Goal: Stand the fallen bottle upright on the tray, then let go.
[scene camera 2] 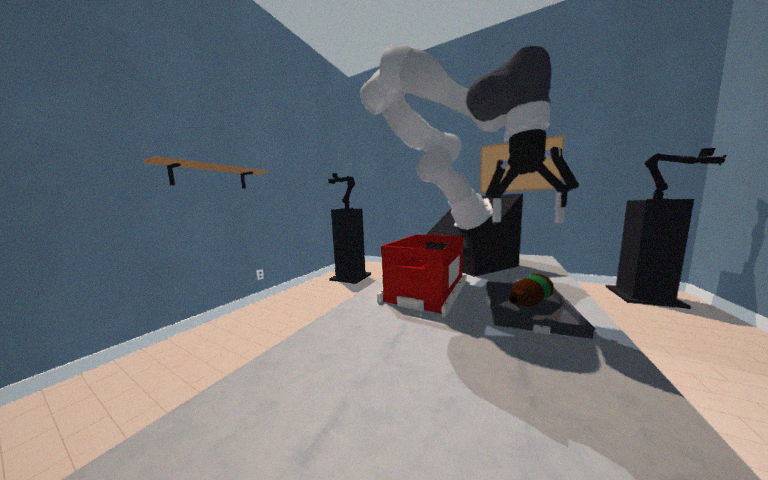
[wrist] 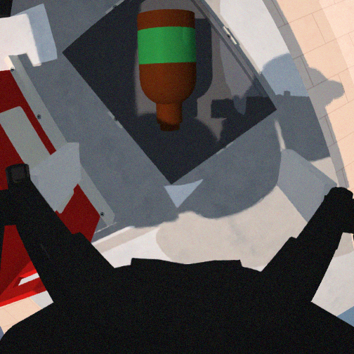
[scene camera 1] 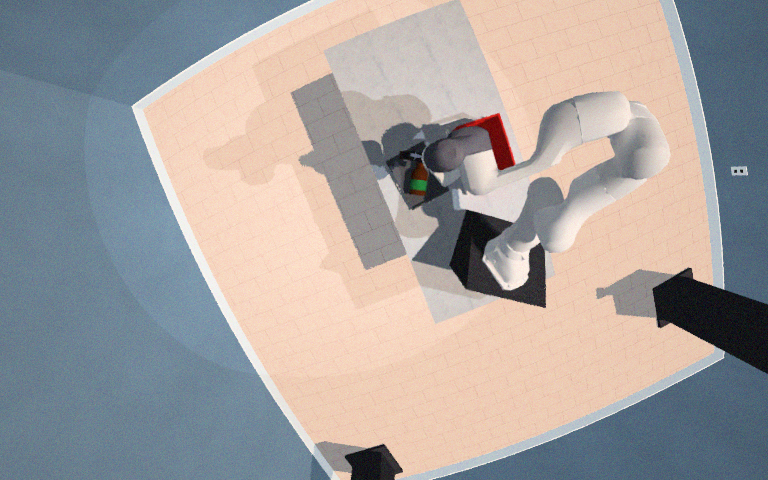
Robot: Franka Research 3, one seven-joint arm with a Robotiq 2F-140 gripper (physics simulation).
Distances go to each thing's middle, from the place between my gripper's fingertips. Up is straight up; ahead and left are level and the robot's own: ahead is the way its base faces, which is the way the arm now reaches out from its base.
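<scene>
My hand: 20 cm above the brown bottle (scene camera 2: pixel 529 291), 6 cm past it, 3 cm to the right of it.
</scene>
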